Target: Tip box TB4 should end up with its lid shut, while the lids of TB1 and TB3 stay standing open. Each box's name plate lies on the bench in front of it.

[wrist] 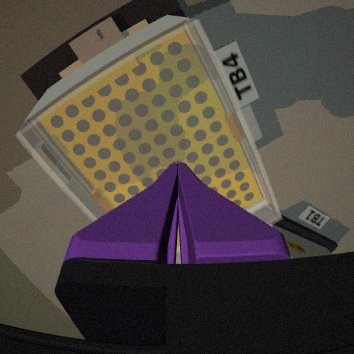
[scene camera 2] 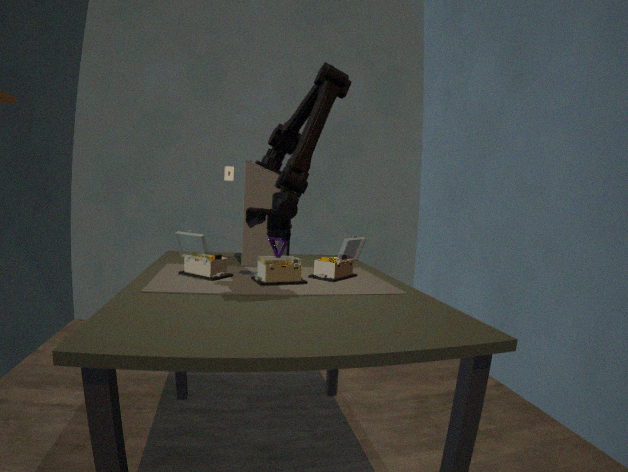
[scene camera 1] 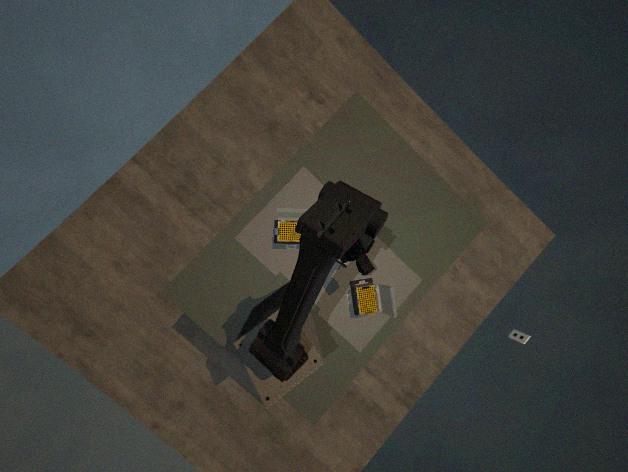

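Where they show: gripper, fingertip midpoint: (wrist: pixel 177 174) (scene camera 2: pixel 278 257); arm's base at its link origin: (scene camera 2: pixel 268 170).
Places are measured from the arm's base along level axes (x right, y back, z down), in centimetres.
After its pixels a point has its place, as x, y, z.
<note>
My gripper (scene camera 2: pixel 278 255) {-4.2, -34.6, 30.2} (wrist: pixel 177 174) {-4.2, -34.6, 30.2} is shut and empty, its purple fingertips over the clear lid of TB4. Whether they touch it I cannot tell. TB4 (scene camera 2: pixel 280 274) {-5.0, -39.4, 34.8} (wrist: pixel 150 110) {-1.0, -35.2, 30.2} is the middle box; its clear lid lies down over the yellow perforated insert, but I cannot tell if it is fully shut. Its name plate (wrist: pixel 237 75) {-2.7, -28.5, 37.8} lies beside it. The box that appears to be TB1 (scene camera 1: pixel 287 231) (scene camera 2: pixel 332 268) has its lid (scene camera 2: pixel 352 249) {-29.3, -30.8, 27.2} standing open; the TB1 plate (wrist: pixel 316 216) {-19.5, -20.0, 37.8} shows at right. The other box, apparently TB3 (scene camera 1: pixel 366 299) (scene camera 2: pixel 205 265), has its lid (scene camera 1: pixel 386 300) {24.2, -35.0, 28.2} (scene camera 2: pixel 191 243) {23.4, -36.5, 26.6} standing open.
The boxes stand on a pale mat (scene camera 1: pixel 355 337) {31.3, -14.0, 37.9} (scene camera 2: pixel 355 288) {-28.3, -42.8, 38.0} on the green bench (scene camera 1: pixel 426 172) {-2.7, -91.9, 38.3} (scene camera 2: pixel 284 329) {-4.4, -80.9, 38.2}. The black arm (scene camera 1: pixel 304 294) {-14.5, -18.3, -29.2} (scene camera 2: pixel 317 126) {-14.2, -39.1, -11.6} hides the middle box in the overhead view. Its wrist camera (scene camera 1: pixel 364 263) {2.0, -36.4, 15.2} (scene camera 2: pixel 256 216) {3.0, -38.4, 17.2} juts out on the TB3 side.
</note>
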